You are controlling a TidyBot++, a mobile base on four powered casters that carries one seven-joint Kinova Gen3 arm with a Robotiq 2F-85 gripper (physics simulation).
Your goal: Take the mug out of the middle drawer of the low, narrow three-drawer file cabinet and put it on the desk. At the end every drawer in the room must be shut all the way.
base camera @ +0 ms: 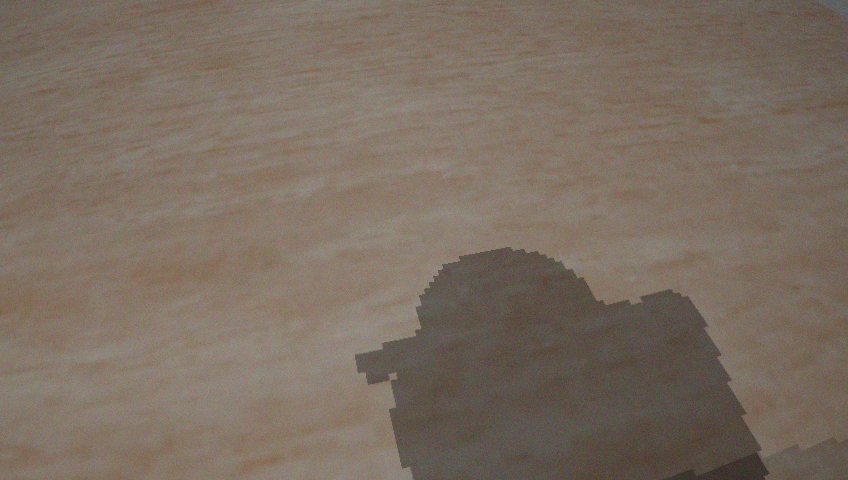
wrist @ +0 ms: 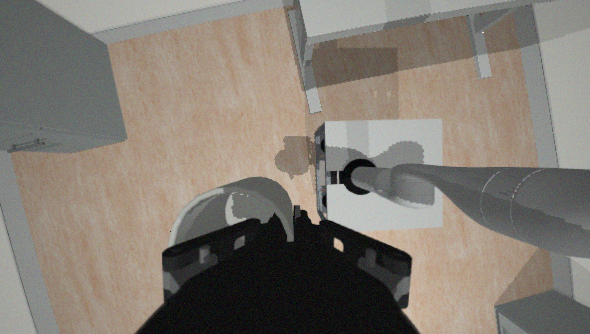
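Where they show: gripper, between the fingertips: (wrist: pixel 290 213); arm's base, origin of its link: (wrist: pixel 361 176).
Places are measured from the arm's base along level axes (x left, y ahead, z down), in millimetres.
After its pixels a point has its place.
The mug (wrist: pixel 260 187) {x -56, y 326, z -555 mm}, pale grey, hangs at my fingertips in the wrist view, with its curved wall and open rim left of the fingers. My gripper (wrist: pixel 290 213) {x -18, y 306, z -502 mm} is shut on the mug's wall, high above the floor. The desk (wrist: pixel 345 17) {x -393, y 171, z -323 mm} has a pale top at the top edge of the wrist view, with legs beneath it; the mug is apart from it. A grey cabinet (wrist: pixel 55 75) {x -552, y 1470, z 103 mm} with a handle on its front stands at the upper left. I cannot tell whether it is the low, narrow one; its drawers are hard to make out.
My white base (wrist: pixel 385 217) {x 191, y -115, z 14 mm} stands on the floor in front of the desk legs (wrist: pixel 314 101) (wrist: pixel 483 65), with my arm (wrist: pixel 530 205) {x -21, y 57, z -521 mm} reaching over it. Another grey unit (wrist: pixel 540 312) {x 1043, y -1413, z 285 mm} stands at the lower right. The base camera shows wood floor (base camera: pixel 238 178) {x 182, y 546, z 397 mm} with a shadow.
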